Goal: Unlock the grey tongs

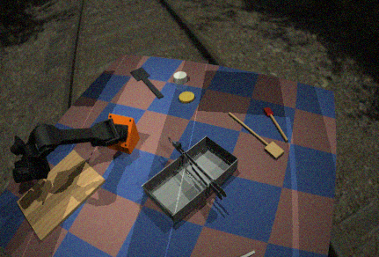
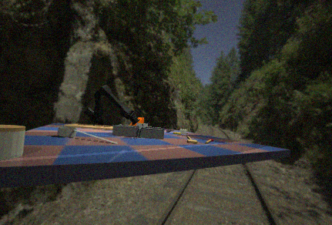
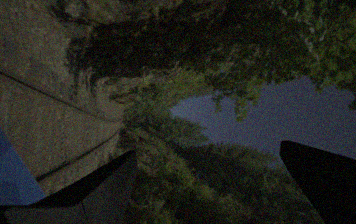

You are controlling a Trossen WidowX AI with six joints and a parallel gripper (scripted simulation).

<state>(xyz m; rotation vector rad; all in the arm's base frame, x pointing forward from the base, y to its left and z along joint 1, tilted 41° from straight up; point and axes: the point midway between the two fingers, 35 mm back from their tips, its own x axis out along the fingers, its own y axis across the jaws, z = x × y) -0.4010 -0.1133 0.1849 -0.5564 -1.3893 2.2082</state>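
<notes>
The roasting tin is 74 cm ahead of my gripper tip, 9 cm to the left of it and 10 cm below it. The rest, counted from my gripper tip: wooden board 25 cm ahead, 11 cm to the right, 12 cm below; black spatula 35 cm ahead, 62 cm to the left, 13 cm below; red-tipped stick 101 cm ahead, 45 cm to the left, 12 cm below.
</notes>
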